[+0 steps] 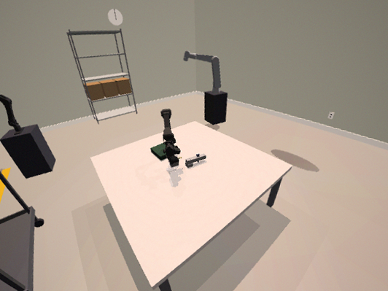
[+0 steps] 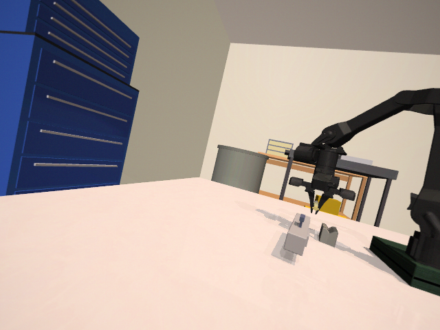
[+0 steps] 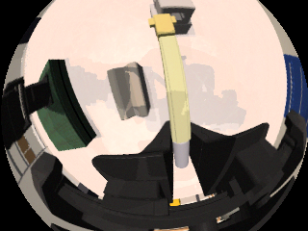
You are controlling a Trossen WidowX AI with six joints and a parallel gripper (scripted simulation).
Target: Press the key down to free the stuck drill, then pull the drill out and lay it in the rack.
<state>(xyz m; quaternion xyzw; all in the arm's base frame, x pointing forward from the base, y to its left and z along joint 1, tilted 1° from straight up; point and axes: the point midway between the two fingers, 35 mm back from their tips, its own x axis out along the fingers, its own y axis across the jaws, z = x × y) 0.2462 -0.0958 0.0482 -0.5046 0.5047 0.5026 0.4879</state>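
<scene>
Now: gripper tip 4 cm to the right of the pale yellow drill and 3 cm below it. Round my gripper tip: grey holder block: 2 cm ahead, 21 cm to the left, 2 cm below; then dark grey v-notched block: 5 cm behind, 4 cm to the left, 4 cm below; then small dark blue key: 2 cm ahead, 23 cm to the left, 1 cm below.
</scene>
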